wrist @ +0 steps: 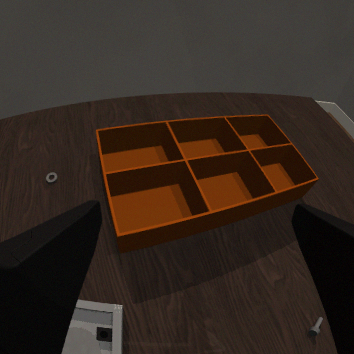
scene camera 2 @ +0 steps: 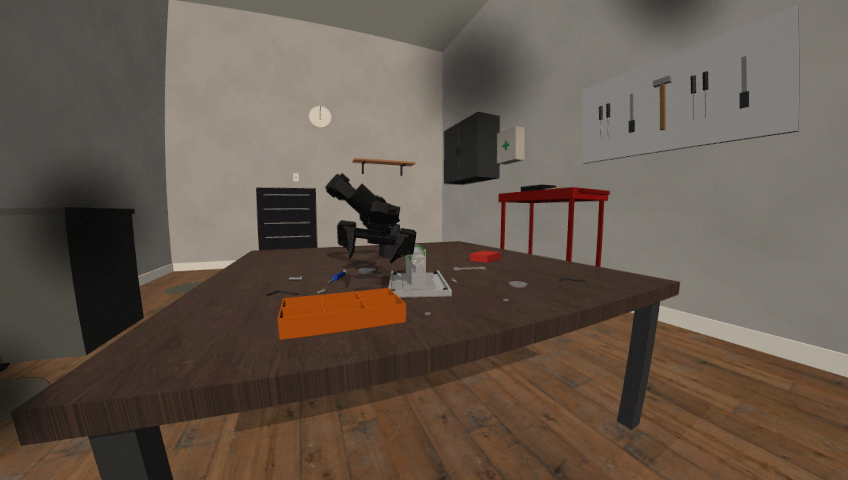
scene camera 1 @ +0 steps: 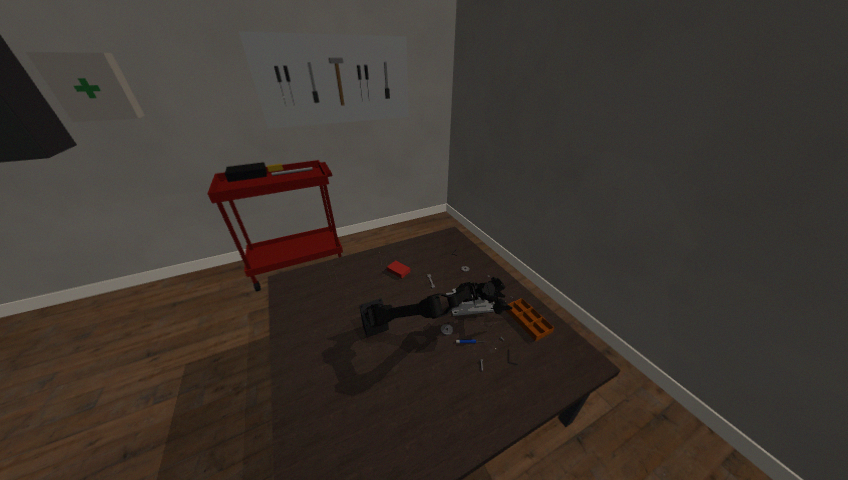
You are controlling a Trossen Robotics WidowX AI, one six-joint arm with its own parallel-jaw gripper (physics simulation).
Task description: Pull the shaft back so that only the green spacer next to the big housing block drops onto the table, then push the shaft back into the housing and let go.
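Pixels of known places: gripper, between the fingertips: (wrist: 202, 213) (scene camera 2: 370, 259) (scene camera 1: 508, 302); arm's base, origin of its link: (scene camera 1: 372, 314).
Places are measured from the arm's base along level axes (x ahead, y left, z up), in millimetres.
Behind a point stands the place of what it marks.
A pale housing block (scene camera 2: 417, 274) @(x 568, y -118, z -60 mm) stands upright on a light grey base (scene camera 2: 440, 292) @(x 631, y -87, z -94 mm) (scene camera 1: 473, 311) (wrist: 118, 325). A thin green edge (scene camera 2: 423, 251) @(x 487, y -61, z -16 mm) shows around its top; whether this is the spacer beside the block cannot be told. The arm hides most of the block in the scene camera 1 view. The shaft cannot be made out. My gripper (scene camera 1: 505, 298) @(x 600, y -245, z -7 mm) (scene camera 2: 371, 259) @(x 600, y -245, z -7 mm) (wrist: 202, 213) @(x 600, y -245, z -7 mm) is open, with nothing between its widely spread fingers. It hangs above the table; in the scene camera 2 view one finger overlaps the block's left edge. Whether they touch cannot be told.
An orange compartment tray (scene camera 1: 538, 336) @(x 627, y -423, z -75 mm) (scene camera 2: 342, 322) @(x 729, y -330, z -87 mm) (wrist: 220, 215) @(x 623, y -295, z -78 mm) lies beyond the fingers. A small washer (wrist: 47, 177) @(x 719, y -162, z -102 mm) lies left of it, and a screw (wrist: 315, 327) @(x 491, y -336, z -93 mm) lies near the right finger. A blue screwdriver (scene camera 1: 468, 341) @(x 343, y -281, z -92 mm) (scene camera 2: 338, 275) @(x 364, y -280, z -90 mm), wrench (scene camera 1: 430, 280) @(x 405, y 162, z -98 mm) and red box (scene camera 1: 398, 269) @(x 273, y 316, z -73 mm) (scene camera 2: 484, 256) @(x 329, y 289, z -78 mm) lie around.
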